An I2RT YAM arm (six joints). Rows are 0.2 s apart.
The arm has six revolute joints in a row. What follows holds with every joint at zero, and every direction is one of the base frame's.
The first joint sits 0.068 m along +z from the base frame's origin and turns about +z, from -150 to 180 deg.
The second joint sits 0.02 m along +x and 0.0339 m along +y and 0.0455 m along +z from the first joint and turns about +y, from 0 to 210 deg.
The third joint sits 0.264 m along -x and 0.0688 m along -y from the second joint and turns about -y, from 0 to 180 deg.
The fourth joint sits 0.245 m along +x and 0.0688 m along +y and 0.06 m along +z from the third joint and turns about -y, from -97 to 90 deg.
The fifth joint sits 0.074 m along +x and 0.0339 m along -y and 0.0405 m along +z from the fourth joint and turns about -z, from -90 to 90 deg.
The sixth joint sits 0.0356 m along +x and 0.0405 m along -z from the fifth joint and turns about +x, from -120 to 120 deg.
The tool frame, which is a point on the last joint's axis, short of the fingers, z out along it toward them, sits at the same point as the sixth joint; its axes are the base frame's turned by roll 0, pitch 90 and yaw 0 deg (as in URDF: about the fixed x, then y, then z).
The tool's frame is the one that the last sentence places.
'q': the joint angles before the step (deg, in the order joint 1, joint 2, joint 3, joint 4, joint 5, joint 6). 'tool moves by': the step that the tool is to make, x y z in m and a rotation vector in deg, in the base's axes. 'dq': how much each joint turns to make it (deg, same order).
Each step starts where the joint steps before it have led.
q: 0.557 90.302 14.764 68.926 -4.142 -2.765
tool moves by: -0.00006 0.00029 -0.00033 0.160 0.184 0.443
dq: 0.002 0.002 0.001 -0.173 -0.457 0.110
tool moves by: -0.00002 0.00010 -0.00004 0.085 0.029 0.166
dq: -0.002 -0.002 -0.001 -0.024 -0.177 0.065
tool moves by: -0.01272 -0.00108 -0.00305 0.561 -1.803 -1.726
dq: 0.021 -0.001 -3.343 5.200 1.682 0.721
